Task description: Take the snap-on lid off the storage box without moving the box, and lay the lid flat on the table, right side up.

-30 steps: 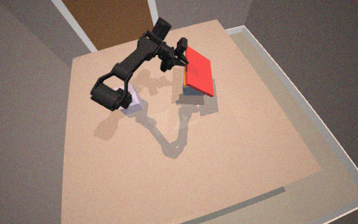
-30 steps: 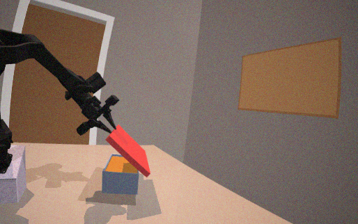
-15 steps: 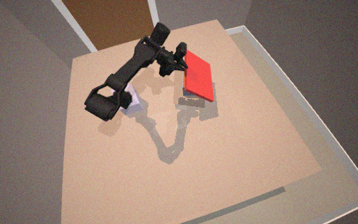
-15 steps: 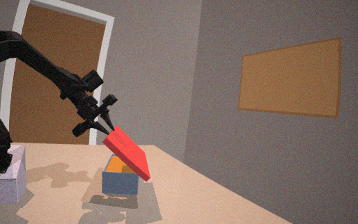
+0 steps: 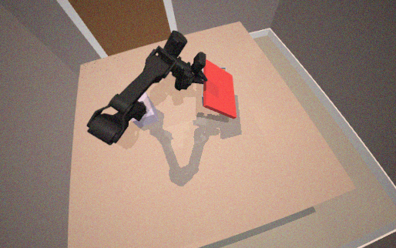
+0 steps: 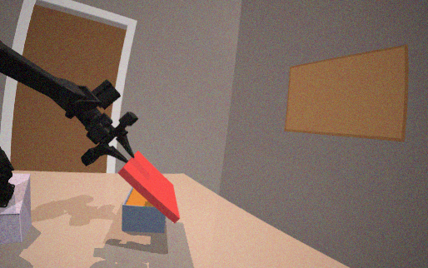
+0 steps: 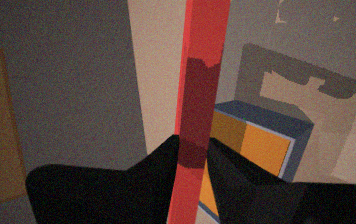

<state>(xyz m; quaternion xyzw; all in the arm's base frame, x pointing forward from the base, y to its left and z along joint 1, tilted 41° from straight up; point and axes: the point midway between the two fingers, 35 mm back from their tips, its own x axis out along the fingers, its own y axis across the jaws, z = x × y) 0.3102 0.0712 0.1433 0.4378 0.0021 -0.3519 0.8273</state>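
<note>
Now: the red lid 60 mm ahead of my gripper tip, 20 mm to the right of it and 50 mm below it. Round my gripper tip: box 80 mm ahead, 110 mm to the left, 190 mm below.
</note>
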